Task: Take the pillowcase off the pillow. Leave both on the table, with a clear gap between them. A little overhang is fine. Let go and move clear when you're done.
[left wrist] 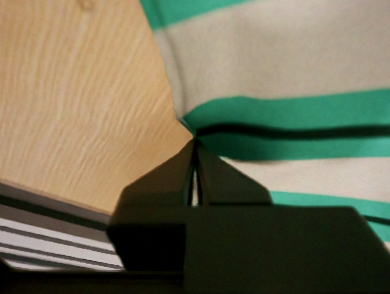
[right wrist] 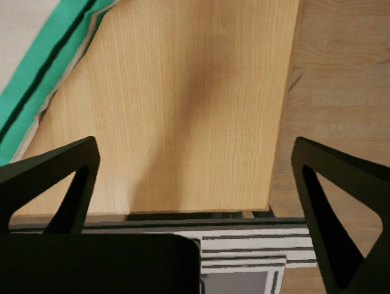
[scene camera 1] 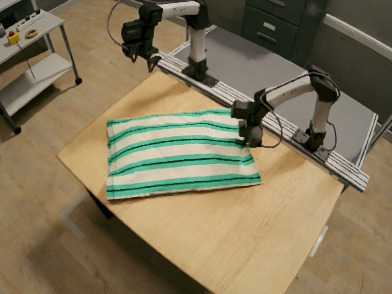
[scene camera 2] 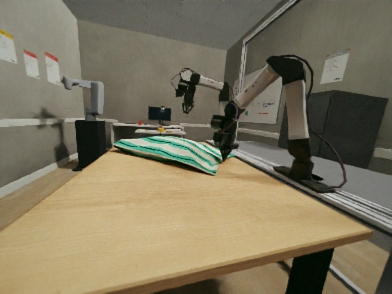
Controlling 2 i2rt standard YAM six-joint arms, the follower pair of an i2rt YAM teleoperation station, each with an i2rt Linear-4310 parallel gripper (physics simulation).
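The pillowcase (scene camera 1: 175,151) (scene camera 2: 172,149) (left wrist: 300,50) (right wrist: 30,55), white with green and black stripes, lies flat on the table at the left and middle in scene camera 1. The pillow does not show; the bulging case hides it. My left gripper (scene camera 1: 250,145) (scene camera 2: 224,158) (left wrist: 195,147) is shut on the pillowcase's edge, at the case's right end in scene camera 1; the cloth is pinched to a point at its fingertips. My right gripper (scene camera 1: 142,64) (scene camera 2: 187,110) (right wrist: 195,147) is open and empty, raised above the far left table corner in scene camera 1, apart from the case.
The wooden table (scene camera 1: 240,225) (scene camera 2: 150,215) has its far edge along the metal rail (scene camera 1: 225,95) that carries both arms. A grey table (scene camera 1: 280,80) stands behind the rail. A white trolley (scene camera 1: 64,40) stands at the upper left in scene camera 1.
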